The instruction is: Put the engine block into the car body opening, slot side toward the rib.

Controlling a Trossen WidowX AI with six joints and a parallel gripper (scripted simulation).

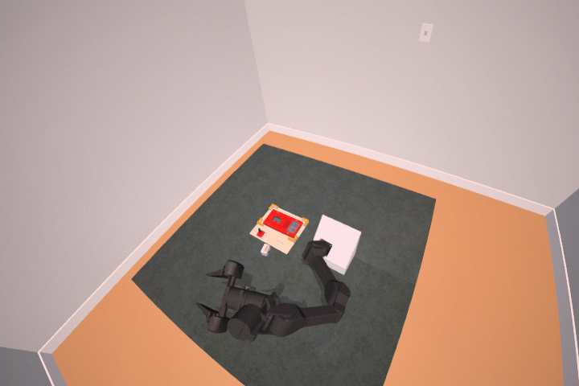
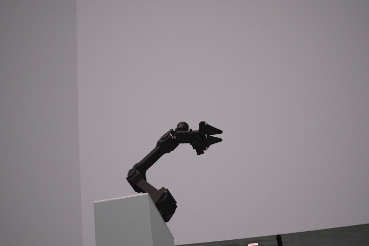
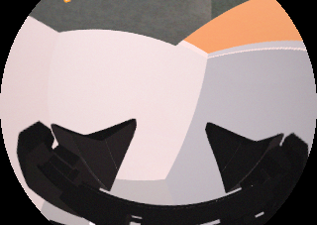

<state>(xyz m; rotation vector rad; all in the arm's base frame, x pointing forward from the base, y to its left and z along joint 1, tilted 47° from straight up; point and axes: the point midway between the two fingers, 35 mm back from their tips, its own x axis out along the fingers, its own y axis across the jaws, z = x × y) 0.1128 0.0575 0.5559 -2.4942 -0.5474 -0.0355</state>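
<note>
Now: the engine block 45 cm below my gripper tip, 32 cm to the right of it and 14 cm ahead of it.
</note>
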